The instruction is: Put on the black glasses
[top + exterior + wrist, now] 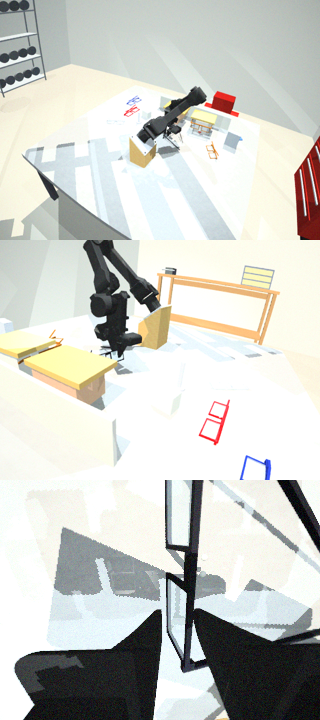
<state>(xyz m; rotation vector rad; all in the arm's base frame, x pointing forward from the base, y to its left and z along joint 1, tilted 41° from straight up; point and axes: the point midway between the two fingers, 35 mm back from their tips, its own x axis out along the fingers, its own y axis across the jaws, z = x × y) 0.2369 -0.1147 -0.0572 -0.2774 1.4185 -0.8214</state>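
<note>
Right now the small post is 250 mm to the left of my gripper tip, 60 mm ahead of it and 10 mm above it. From my gripper tip the other things lie so: tan display head (220 mm ahead, 40 mm above, 30 mm to the left); then grey box (430 mm to the right, 130 mm ahead, 40 mm above); then low white wall (330 mm ahead, 90 mm to the right, 40 mm above).
</note>
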